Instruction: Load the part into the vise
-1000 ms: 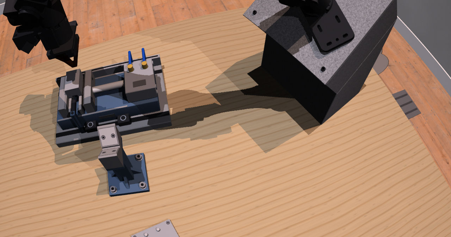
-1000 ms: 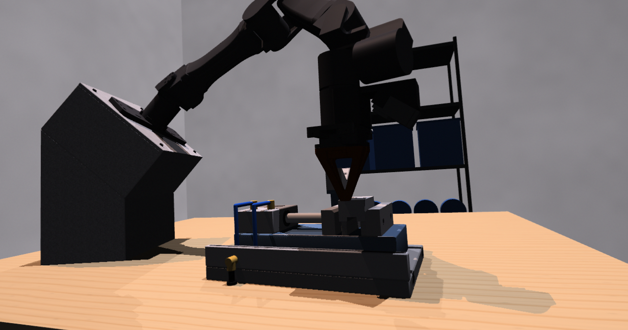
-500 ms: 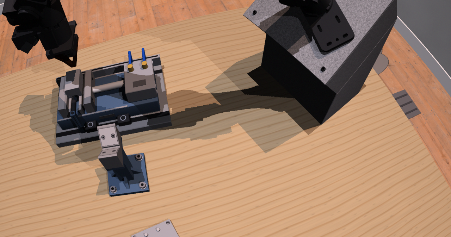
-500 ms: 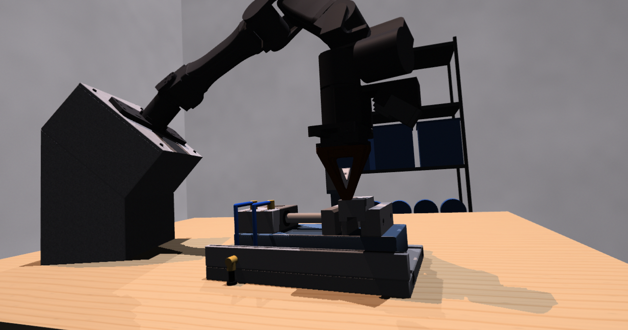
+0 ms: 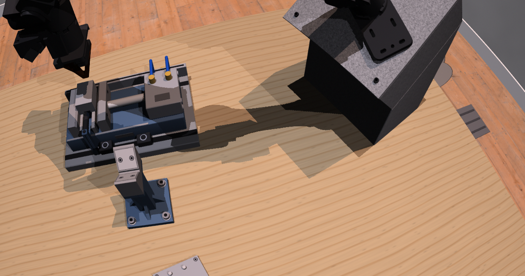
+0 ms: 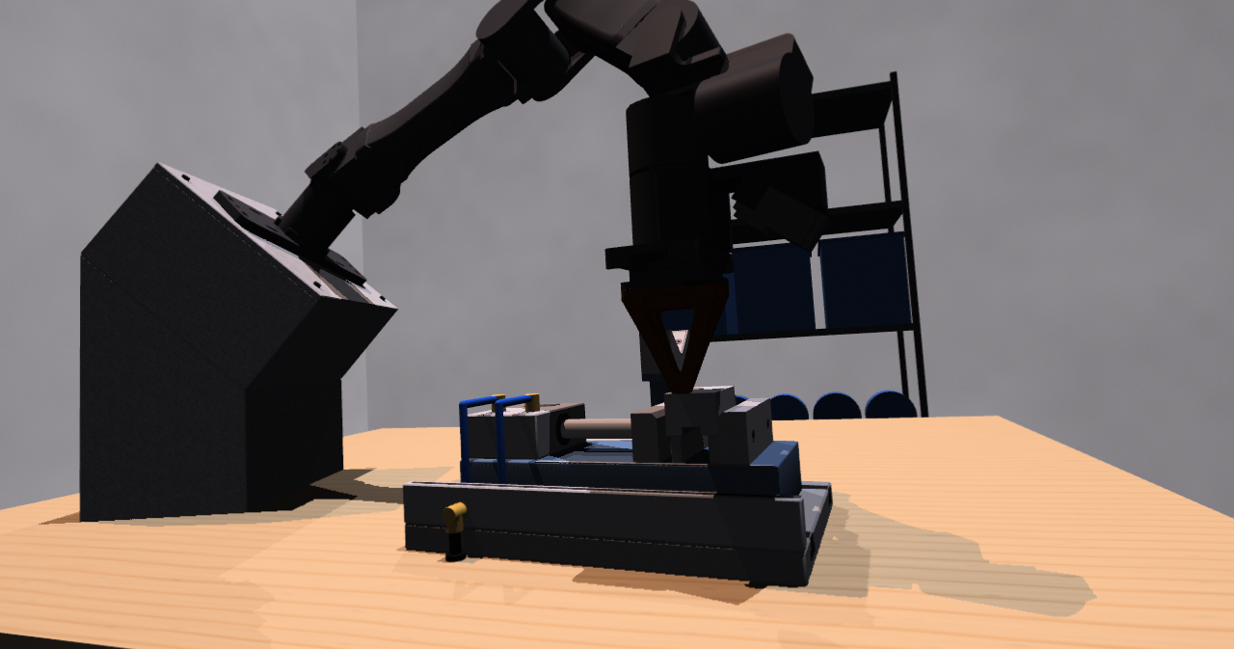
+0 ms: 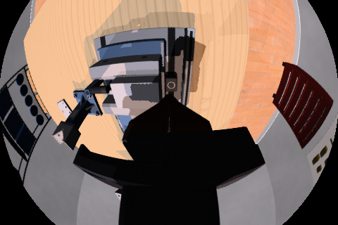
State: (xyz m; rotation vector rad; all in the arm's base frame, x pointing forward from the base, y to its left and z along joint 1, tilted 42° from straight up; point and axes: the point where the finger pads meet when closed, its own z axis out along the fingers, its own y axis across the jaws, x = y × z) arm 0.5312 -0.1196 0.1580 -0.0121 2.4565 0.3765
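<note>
Now: hand 4 cm to the right of the grey part and 3 cm above it. The rest, counted from my hand: moving jaw 6 cm to the left, 4 cm below, 4 cm behind; then work stop rod 11 cm to the left, 3 cm below, 1 cm behind; then fixed jaw 7 cm to the left, 4 cm below, 2 cm ahead.
</note>
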